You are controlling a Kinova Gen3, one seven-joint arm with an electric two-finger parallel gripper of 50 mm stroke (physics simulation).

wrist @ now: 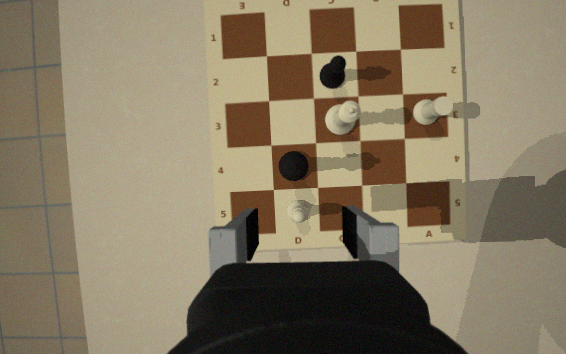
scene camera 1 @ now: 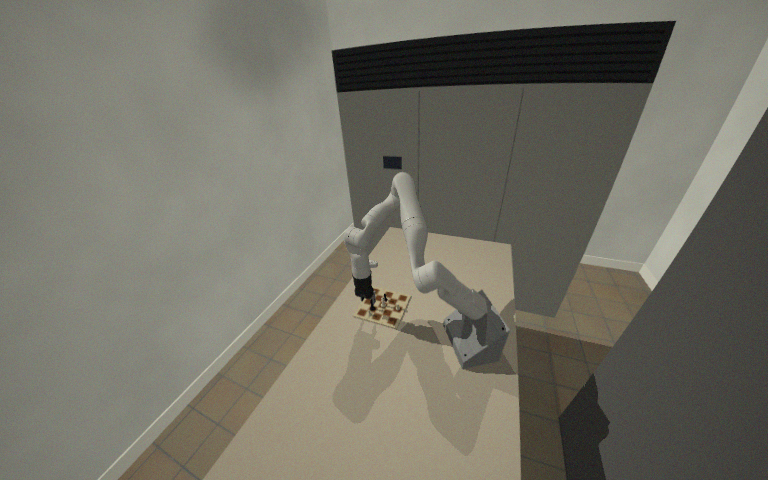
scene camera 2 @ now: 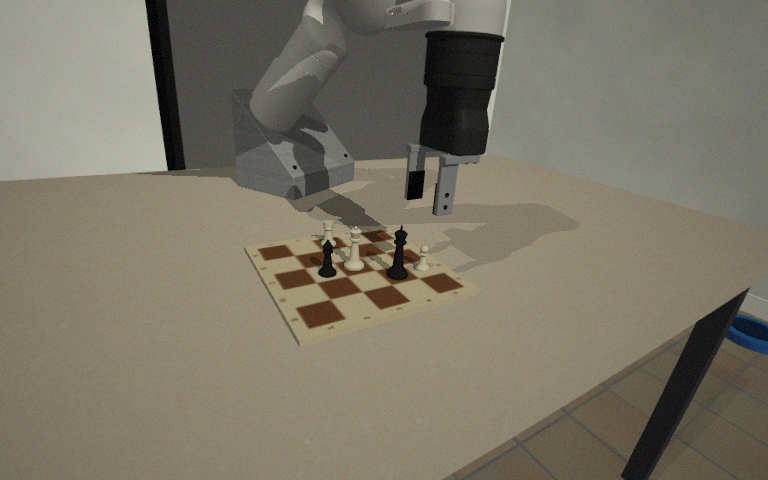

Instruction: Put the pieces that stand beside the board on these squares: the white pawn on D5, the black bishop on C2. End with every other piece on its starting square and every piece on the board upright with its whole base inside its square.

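Where they show: gripper, fingertip midpoint: (wrist: 300,225) (scene camera 1: 368,301) (scene camera 2: 427,205); arm's base, link origin: (scene camera 1: 476,308) (scene camera 2: 271,113).
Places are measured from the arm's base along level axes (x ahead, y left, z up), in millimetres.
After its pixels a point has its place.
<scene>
The white pawn (scene camera 2: 423,259) @[y 55, x 459, z -124 mm] (wrist: 298,212) @[y 54, x 456, z -109 mm] stands upright on D5, its base inside the square. The black bishop (scene camera 2: 327,261) @[y -58, x 425, z -121 mm] (wrist: 332,75) @[y -52, x 423, z -122 mm] stands upright on C2, its base inside the square. The board (scene camera 2: 300,335) @[y -125, x 520, z -139 mm] (wrist: 215,60) @[y -76, x 520, z -139 mm] also carries the black king (scene camera 2: 398,257) @[y 15, x 462, z -113 mm] (wrist: 293,166) @[y 18, x 459, z -75 mm] on D4, the white queen (scene camera 2: 354,251) @[y -21, x 421, z -117 mm] (wrist: 341,119) @[y -14, x 422, z -101 mm] on C3 and the white rook (scene camera 2: 327,232) @[y -25, x 347, z -120 mm] (wrist: 426,111) @[y -20, x 348, z -124 mm] on A3, all upright. My gripper (scene camera 1: 364,298) @[y 53, x 457, z -55 mm] (scene camera 2: 428,206) @[y 53, x 457, z -55 mm] (wrist: 300,225) @[y 53, x 457, z -55 mm] is open and empty. It hangs above the pieces' tops, near the row 5 edge. Details are small in scene camera 1.
The board lies on a beige table (scene camera 1: 351,441) @[y 541, x 301, z -145 mm] (scene camera 2: 169,367) @[y -230, x 508, z -145 mm]. The black king stands on the square adjoining the pawn's, and the queen on the one adjoining the bishop's. The arm's grey base (scene camera 1: 481,339) @[y 119, x -33, z -30 mm] (scene camera 2: 294,169) @[y 12, x 103, z -90 mm] stands on the table beyond the board in scene camera 2.
</scene>
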